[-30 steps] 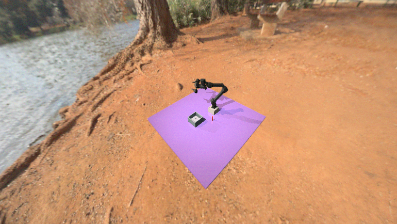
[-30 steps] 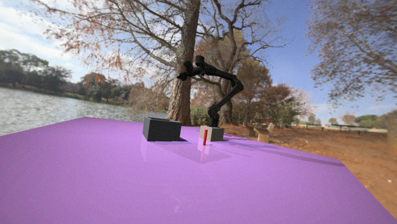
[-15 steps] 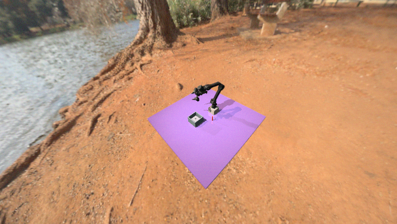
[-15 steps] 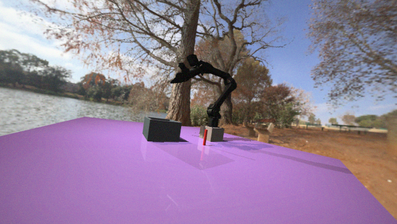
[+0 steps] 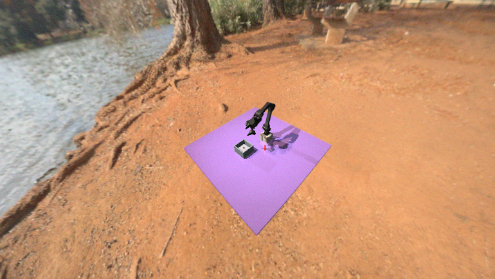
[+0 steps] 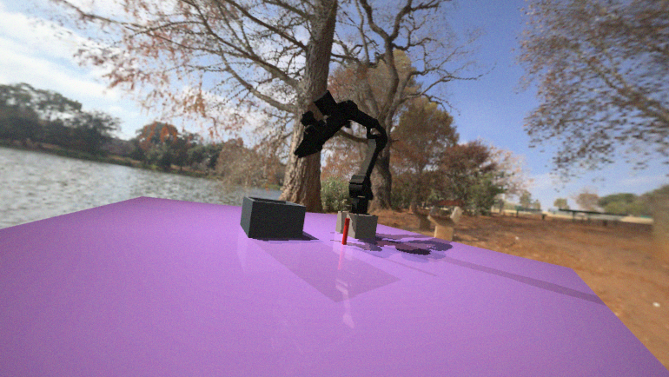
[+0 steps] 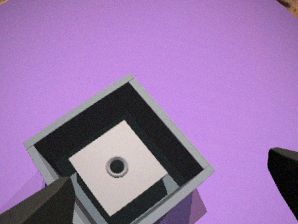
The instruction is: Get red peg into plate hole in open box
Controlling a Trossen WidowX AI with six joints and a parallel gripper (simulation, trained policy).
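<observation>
My gripper tip is 10 cm past the red peg, 18 cm to the right of it and 22 cm above it. Round my gripper tip: dark box (6 cm ahead, 1 cm to the right, 23 cm below).
</observation>
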